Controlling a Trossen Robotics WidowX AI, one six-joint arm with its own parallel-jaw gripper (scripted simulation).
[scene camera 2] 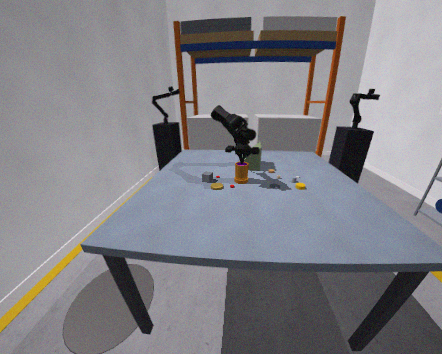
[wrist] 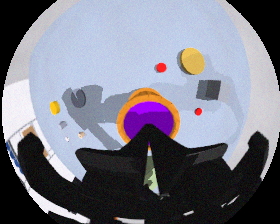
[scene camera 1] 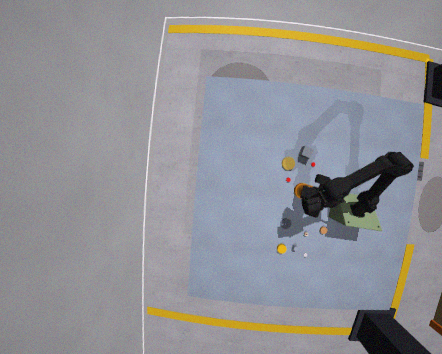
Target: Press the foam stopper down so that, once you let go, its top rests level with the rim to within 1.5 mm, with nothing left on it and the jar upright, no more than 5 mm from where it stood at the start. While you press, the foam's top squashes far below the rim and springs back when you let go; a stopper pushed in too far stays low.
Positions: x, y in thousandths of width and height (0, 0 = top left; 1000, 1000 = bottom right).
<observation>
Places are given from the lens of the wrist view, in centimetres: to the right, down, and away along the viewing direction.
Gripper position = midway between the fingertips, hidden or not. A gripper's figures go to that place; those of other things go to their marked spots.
my gripper (wrist: 530, 569): 1, 2, 10
purple foam stopper (wrist: 534, 502): 1, 0, 9
</observation>
